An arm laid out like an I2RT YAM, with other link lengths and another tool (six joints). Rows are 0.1 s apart.
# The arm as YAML. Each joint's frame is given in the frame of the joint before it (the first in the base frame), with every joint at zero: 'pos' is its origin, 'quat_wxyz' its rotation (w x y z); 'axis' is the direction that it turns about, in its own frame. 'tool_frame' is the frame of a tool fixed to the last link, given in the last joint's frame.
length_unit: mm
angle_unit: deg
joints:
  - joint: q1
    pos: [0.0, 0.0, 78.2]
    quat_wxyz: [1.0, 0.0, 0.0, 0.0]
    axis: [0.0, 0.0, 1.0]
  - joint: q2
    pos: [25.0, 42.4, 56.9]
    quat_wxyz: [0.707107, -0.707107, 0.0, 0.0]
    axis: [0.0, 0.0, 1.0]
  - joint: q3
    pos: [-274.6, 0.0, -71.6]
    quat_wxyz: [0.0, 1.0, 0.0, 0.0]
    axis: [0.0, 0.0, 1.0]
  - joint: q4
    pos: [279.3, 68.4, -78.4]
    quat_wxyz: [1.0, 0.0, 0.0, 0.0]
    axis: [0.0, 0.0, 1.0]
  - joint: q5
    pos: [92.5, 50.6, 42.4]
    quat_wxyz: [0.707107, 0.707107, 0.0, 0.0]
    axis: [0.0, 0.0, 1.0]
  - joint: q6
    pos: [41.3, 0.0, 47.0]
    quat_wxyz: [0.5, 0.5, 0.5, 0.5]
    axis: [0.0, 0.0, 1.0]
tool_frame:
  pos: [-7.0, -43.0, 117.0]
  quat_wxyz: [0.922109, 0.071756, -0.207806, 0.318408]
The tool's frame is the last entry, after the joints.
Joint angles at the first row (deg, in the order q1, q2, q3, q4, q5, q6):
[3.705 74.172 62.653 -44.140 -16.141 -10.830]
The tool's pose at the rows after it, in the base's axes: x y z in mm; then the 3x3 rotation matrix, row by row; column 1 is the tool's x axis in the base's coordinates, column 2 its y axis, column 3 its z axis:
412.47, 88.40, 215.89; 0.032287, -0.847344, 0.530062; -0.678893, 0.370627, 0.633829; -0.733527, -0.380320, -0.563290
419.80, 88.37, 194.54; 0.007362, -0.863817, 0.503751; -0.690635, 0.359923, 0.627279; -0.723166, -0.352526, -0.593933
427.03, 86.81, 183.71; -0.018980, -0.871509, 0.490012; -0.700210, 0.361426, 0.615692; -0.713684, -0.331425, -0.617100
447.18, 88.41, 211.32; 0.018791, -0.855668, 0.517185; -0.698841, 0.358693, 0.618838; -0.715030, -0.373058, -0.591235
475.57, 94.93, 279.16; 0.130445, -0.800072, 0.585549; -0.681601, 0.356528, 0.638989; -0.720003, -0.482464, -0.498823
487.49, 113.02, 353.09; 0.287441, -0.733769, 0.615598; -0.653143, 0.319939, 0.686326; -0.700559, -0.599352, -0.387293
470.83, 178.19, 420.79; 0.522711, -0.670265, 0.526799; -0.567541, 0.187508, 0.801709; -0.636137, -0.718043, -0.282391
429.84, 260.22, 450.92; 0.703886, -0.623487, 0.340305; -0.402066, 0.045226, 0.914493; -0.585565, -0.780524, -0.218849
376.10, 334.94, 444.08; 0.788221, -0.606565, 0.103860; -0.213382, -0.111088, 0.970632; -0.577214, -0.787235, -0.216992
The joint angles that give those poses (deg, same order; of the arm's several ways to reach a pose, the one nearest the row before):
[3.705 77.363 62.653 -43.527 -14.415 -12.098]
[3.771 80.794 62.675 -42.588 -13.868 -12.731]
[3.771 83.593 64.008 -42.871 -13.103 -12.687]
[3.770 85.647 69.889 -43.944 -13.147 -12.929]
[4.033 86.936 79.569 -44.161 -14.065 -12.972]
[5.344 87.264 88.401 -43.703 -15.966 -14.371]
[11.879 87.264 95.548 -42.239 -19.049 -18.218]
[20.949 87.243 97.625 -39.594 -23.114 -21.344]
[30.042 88.181 97.121 -38.982 -27.617 -24.557]

